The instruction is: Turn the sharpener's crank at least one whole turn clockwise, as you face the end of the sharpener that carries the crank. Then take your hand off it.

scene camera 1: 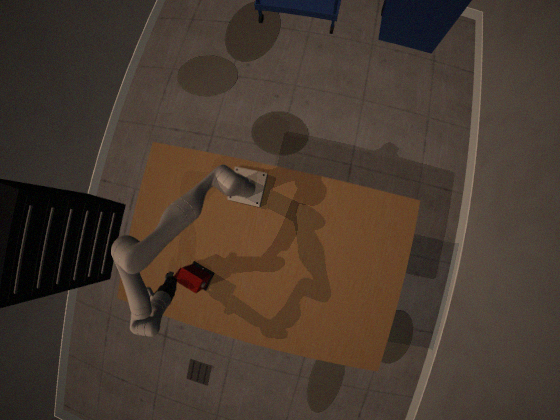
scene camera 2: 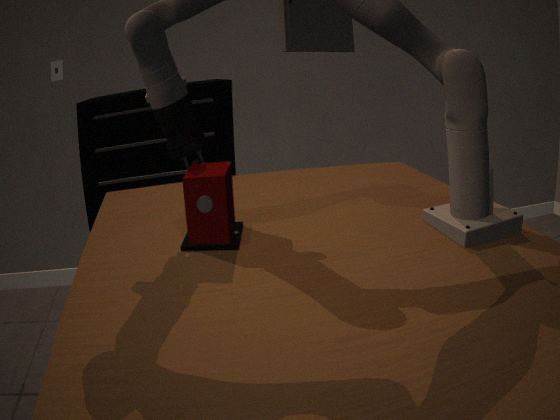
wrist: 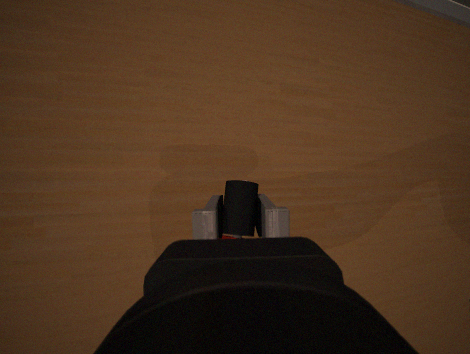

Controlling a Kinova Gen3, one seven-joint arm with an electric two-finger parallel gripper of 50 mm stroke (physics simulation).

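Places are measured from the arm's base along level axes (x up, y ahead, z left), in centimetres.
Where they show: gripper, fingertip midpoint: [scene camera 1: 171,275] [wrist: 238,209]; arm's base, origin of the base link: [scene camera 1: 246,188] [scene camera 2: 470,212].
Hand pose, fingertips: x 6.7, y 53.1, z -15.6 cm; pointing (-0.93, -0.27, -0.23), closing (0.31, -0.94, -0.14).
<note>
Each offset is from my fingertips to the centre of the thing. "*": to the spot under its first point. Level surfaces: height alone.
The sharpener is a red upright box {dy -2.8, dx -3.5, dz +9.9 cm} [scene camera 1: 191,278] [scene camera 2: 207,220] on a black base plate {* dy -3.0, dx -9.3, dz +16.9 cm} [scene camera 2: 212,247], near one end of the table. A round grey spot marks its face toward scene camera 2. The crank end faces away from that camera, so the crank arm is hidden there. My gripper [scene camera 2: 194,161] [wrist: 238,209] reaches down from above, behind the box's top in scene camera 2. In the wrist view its two grey fingers are shut on the crank's black cylindrical handle {* dy +0.7, dx +2.6, dz -0.3 cm} [wrist: 241,202], one on each side. A sliver of red shows just below the handle there.
The wooden table {dx -9.9 cm} [scene camera 1: 350,260] [scene camera 2: 300,355] carries my arm's pale base plate [scene camera 1: 245,201] [scene camera 2: 467,237]. Dark furniture with pale bars [scene camera 1: 41,240] [scene camera 2: 165,92] stands beyond the table edge near the sharpener. A blue cart [scene camera 1: 300,7] and blue cabinet [scene camera 1: 420,25] stand farther off.
</note>
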